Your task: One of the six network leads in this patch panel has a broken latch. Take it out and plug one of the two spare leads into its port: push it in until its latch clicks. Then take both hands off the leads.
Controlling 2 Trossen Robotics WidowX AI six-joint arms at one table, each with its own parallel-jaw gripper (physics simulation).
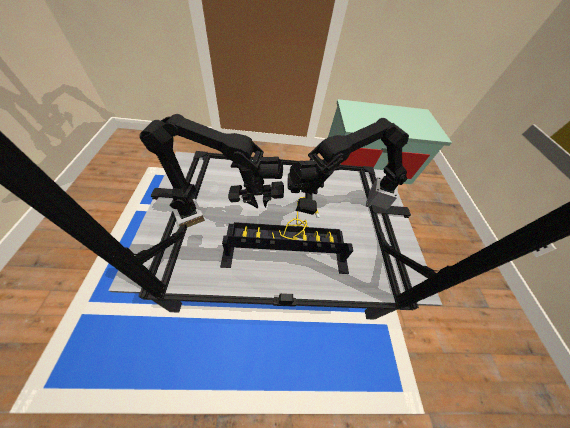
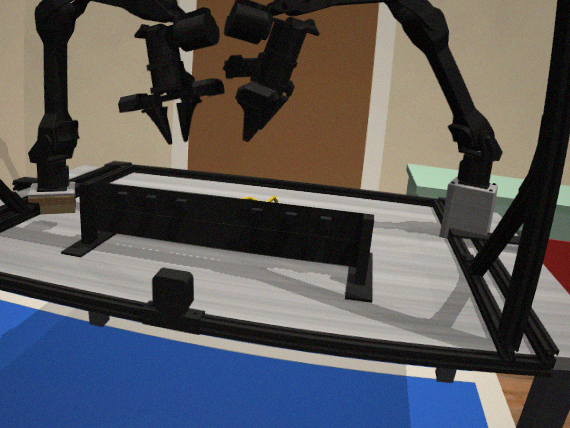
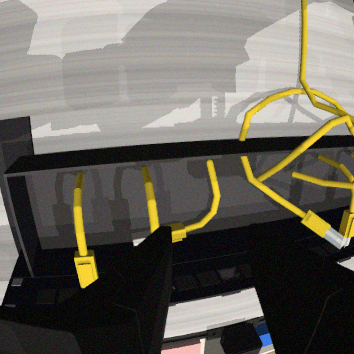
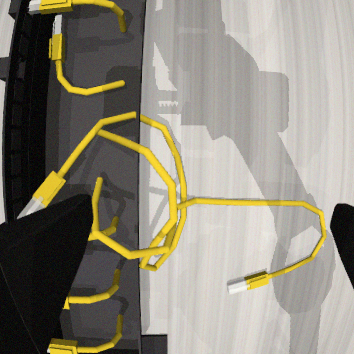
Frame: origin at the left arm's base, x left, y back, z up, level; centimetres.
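Where they show: left gripper, fingertip midpoint: (image 1: 261,207) (image 2: 178,143) (image 3: 209,236); right gripper, fingertip midpoint: (image 1: 296,200) (image 2: 252,134) (image 4: 219,212); left arm's base, link origin: (image 1: 186,210) (image 2: 52,187); right arm's base, link origin: (image 1: 387,186) (image 2: 474,184).
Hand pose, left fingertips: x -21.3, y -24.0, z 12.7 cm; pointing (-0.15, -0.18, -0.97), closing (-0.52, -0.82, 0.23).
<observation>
Things, the pixels of their top centre, and the offset from my left fingertips. "*": a spot on its surface instead.
- black patch panel, top centre: (image 4: 29,151) (image 2: 223,192) (image 1: 289,234) dx -12.2, dy -5.4, dz -6.2 cm
- short lead, surface spot: (image 3: 177,232) (image 4: 58,51) * dx -8.0, dy +2.8, dz -13.5 cm
- neighbouring lead, surface spot: (image 3: 151,205) * dx -2.2, dy +2.3, dz -9.3 cm
- small black box, surface spot: (image 2: 172,292) (image 1: 287,302) * dx -31.3, dy +6.6, dz -13.7 cm
The black patch panel (image 1: 280,246) (image 2: 225,230) (image 3: 25,215) stands mid-table with several yellow leads in its trough. One short lead (image 3: 177,232) (image 4: 56,47) lies sideways there, its clear plug out of any port and pointing at the neighbouring lead (image 3: 151,205) (image 4: 54,5). A spare lead (image 3: 316,223) (image 4: 49,188) lies slanted in the trough; the other spare lead (image 1: 317,214) (image 4: 257,280) lies on the table behind. Latches are too small to judge. My left gripper (image 1: 259,204) (image 2: 178,141) (image 3: 209,236) is partly open, empty, above the panel's left half. My right gripper (image 1: 306,211) (image 2: 247,140) (image 4: 219,212) is wide open, empty, above the spares.
Looped yellow cable (image 1: 298,222) (image 4: 172,195) rises over the panel's rear edge. A black frame (image 1: 225,301) (image 2: 280,341) borders the table, with a small black box (image 1: 285,299) (image 2: 172,292) on its front bar. Both grippers hang close together.
</observation>
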